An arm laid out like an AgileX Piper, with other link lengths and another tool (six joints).
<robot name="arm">
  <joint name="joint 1" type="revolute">
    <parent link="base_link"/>
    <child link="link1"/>
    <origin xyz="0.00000 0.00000 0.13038"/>
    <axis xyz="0 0 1"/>
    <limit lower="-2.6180" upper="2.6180"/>
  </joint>
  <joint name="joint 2" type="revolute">
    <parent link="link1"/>
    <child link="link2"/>
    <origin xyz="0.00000 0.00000 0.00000"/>
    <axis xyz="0 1 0"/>
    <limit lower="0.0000" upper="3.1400"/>
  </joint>
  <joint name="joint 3" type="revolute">
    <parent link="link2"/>
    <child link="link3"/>
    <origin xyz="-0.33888 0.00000 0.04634"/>
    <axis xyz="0 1 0"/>
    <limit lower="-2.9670" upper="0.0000"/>
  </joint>
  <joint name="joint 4" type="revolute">
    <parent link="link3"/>
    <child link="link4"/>
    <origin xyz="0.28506 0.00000 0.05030"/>
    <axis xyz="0.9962 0 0.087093"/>
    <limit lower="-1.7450" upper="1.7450"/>
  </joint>
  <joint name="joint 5" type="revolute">
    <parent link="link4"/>
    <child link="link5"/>
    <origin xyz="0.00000 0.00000 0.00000"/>
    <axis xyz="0 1 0"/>
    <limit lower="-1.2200" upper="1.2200"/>
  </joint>
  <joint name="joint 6" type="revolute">
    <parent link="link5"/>
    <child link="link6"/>
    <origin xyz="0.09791 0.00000 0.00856"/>
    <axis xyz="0.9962 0 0.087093"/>
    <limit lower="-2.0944" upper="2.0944"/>
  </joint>
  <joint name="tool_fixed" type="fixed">
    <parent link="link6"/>
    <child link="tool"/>
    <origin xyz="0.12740 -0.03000 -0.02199" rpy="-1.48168 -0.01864 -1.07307"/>
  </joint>
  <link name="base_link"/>
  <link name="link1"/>
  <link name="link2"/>
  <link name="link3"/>
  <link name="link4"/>
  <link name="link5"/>
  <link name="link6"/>
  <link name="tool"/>
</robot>
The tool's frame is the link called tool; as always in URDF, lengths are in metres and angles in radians.
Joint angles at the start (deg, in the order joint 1, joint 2, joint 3, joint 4, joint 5, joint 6): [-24.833, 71.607, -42.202, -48.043, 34.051, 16.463]
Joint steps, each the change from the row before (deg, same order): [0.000, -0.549, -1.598, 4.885, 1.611, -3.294]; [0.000, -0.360, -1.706, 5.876, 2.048, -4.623]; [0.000, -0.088, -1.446, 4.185, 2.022, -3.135]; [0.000, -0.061, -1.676, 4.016, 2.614, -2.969]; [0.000, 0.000, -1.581, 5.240, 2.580, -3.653]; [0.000, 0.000, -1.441, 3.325, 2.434, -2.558]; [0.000, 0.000, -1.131, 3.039, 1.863, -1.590]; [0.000, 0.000, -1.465, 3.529, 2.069, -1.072]
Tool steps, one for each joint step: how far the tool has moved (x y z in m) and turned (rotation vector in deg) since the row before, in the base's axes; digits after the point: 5 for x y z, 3 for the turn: [-0.00031, 0.00474, 0.00442, 2.014, -0.574, -0.711]; [0.00005, 0.00693, 0.00227, 2.629, 0.194, -0.051]; [-0.00026, 0.00549, 0.00151, 2.144, 0.383, -0.165]; [-0.00101, 0.00593, 0.00239, 2.256, 0.617, -0.238]; [0.00063, 0.00996, -0.00032, 3.318, 0.505, 0.343]; [-0.00020, 0.00680, 0.00195, 2.177, 0.655, 0.372]; [0.00063, 0.00729, 0.00089, 2.284, 0.064, 0.045]; [0.00186, 0.00922, 0.00216, 2.883, -0.507, -0.365]
